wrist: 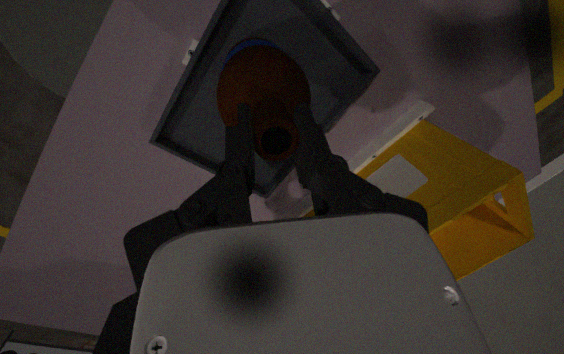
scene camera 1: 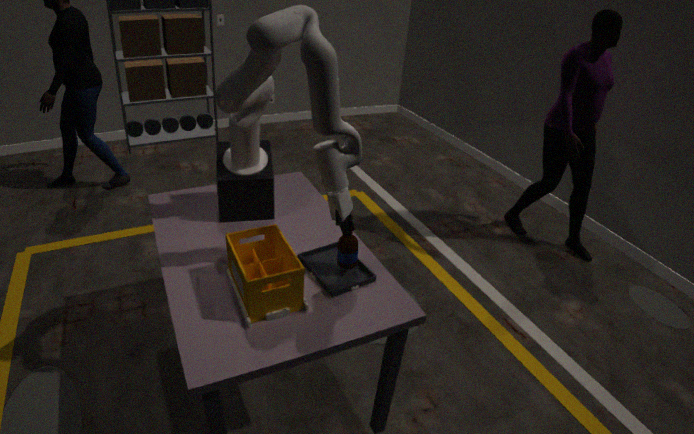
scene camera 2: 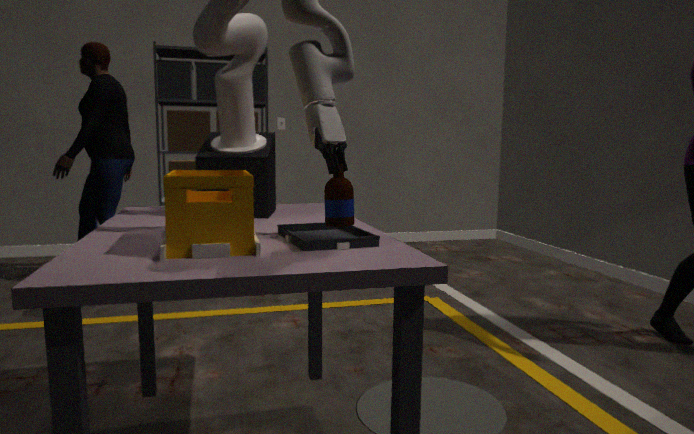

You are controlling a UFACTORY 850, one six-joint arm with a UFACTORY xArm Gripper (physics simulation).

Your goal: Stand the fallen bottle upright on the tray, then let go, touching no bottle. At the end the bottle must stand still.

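Observation:
The brown bottle (scene camera 1: 348,250) (scene camera 2: 339,197) (wrist: 265,75) with a blue label is upright in both scene views. My gripper (scene camera 1: 345,230) (scene camera 2: 337,169) (wrist: 271,122) is shut on its neck from above. The dark tray (scene camera 1: 319,275) (scene camera 2: 301,244) (wrist: 186,90) lies under the bottle. In scene camera 2 the bottle's base shows level with the tray's far rim, and in scene camera 1 it shows over the tray's inside, so it appears to hang a little above the tray floor. The bottle's open mouth shows between the fingers in the wrist view; its base is hidden there.
A yellow crate (scene camera 1: 276,299) (scene camera 2: 209,220) (wrist: 430,175) with inner dividers stands beside the tray, held by pale brackets on the table (scene camera 1: 220,358) (scene camera 2: 127,278) (wrist: 100,200). The arm's black pedestal (scene camera 1: 245,199) (scene camera 2: 263,189) stands behind. Two people (scene camera 1: 76,66) (scene camera 1: 578,112) are on the floor away from the table.

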